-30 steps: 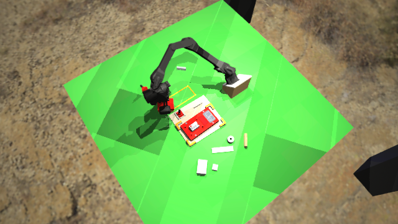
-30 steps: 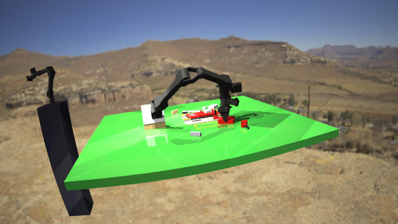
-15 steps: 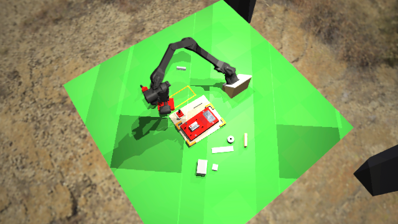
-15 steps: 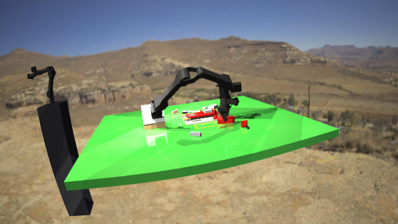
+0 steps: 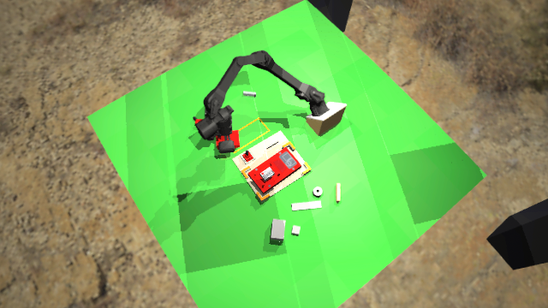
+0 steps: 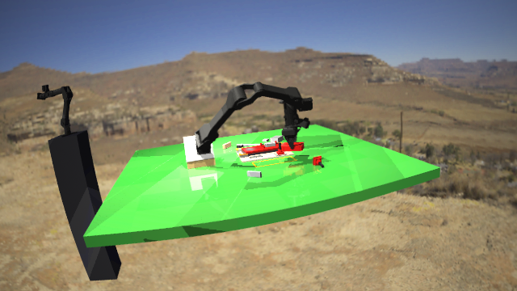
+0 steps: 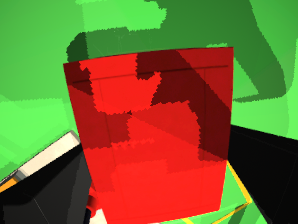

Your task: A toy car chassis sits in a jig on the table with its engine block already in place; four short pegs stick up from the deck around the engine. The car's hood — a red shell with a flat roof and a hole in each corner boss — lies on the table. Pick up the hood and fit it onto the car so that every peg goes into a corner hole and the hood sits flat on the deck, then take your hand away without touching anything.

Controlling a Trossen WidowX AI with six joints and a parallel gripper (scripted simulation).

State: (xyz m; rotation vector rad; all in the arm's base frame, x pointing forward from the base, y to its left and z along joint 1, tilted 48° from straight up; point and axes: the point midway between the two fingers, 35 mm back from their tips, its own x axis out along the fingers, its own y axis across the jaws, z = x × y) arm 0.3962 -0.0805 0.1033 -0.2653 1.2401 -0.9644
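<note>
Right now my gripper tip is 50 mm past the grey engine block, 220 mm to the right of it and 30 mm above it. Round my gripper tip: wooden peg (250 mm behind, 440 mm to the left, 40 mm below); then red hood (10 mm above).
</note>
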